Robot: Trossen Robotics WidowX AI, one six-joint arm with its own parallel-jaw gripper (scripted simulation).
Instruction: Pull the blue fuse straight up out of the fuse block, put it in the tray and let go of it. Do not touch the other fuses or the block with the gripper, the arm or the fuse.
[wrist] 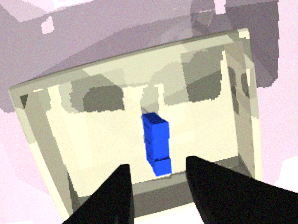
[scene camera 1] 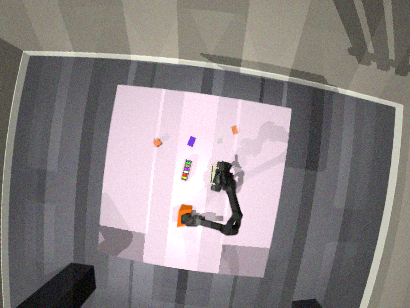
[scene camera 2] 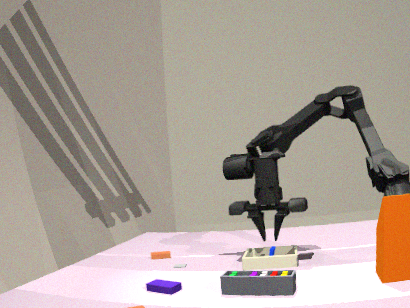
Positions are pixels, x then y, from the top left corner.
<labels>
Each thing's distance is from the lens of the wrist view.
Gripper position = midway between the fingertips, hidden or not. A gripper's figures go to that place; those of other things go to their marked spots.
my gripper [wrist: 158, 169]: 10 cm
blue fuse [wrist: 156, 130]: 12 cm
cream tray [wrist: 80, 123]: 15 cm
The marked spots on the cream tray and the blue fuse are 6 cm apart.
</labels>
